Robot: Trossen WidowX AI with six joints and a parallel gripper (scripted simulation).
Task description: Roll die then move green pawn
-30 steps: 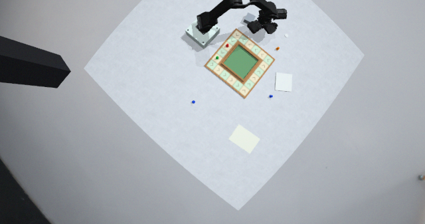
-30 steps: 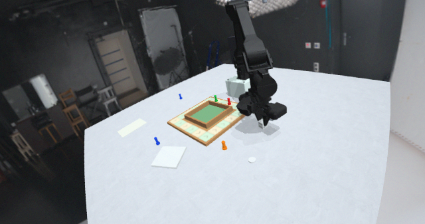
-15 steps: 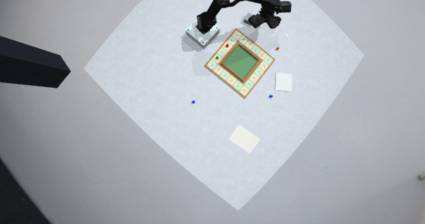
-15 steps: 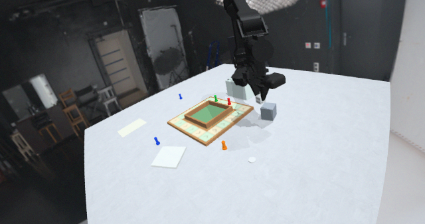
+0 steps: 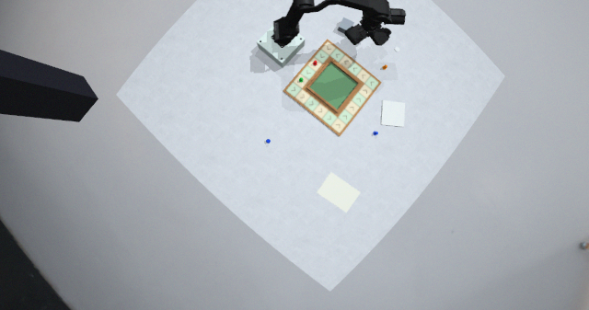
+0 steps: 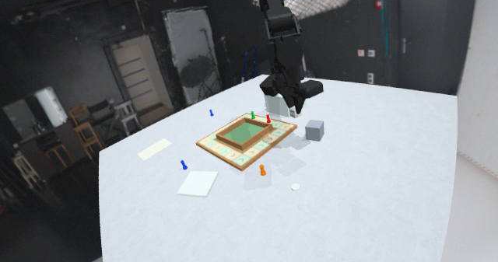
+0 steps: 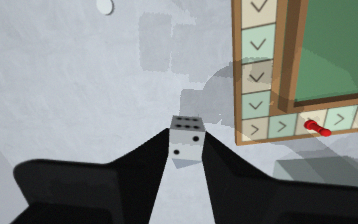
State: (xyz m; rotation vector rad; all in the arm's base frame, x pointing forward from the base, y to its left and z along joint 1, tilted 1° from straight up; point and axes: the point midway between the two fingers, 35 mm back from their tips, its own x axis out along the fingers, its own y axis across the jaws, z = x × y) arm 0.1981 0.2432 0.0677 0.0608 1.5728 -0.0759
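Right now my gripper tip is 30 cm to the left of the green pawn, 10 cm above it and 3 cm past it. Also, from my gripper tip: white die (right at my gripper tip); then orange pawn (15 cm ahead, 11 cm below, 1 cm to the left); then grey cube (10 cm below, 8 cm behind).
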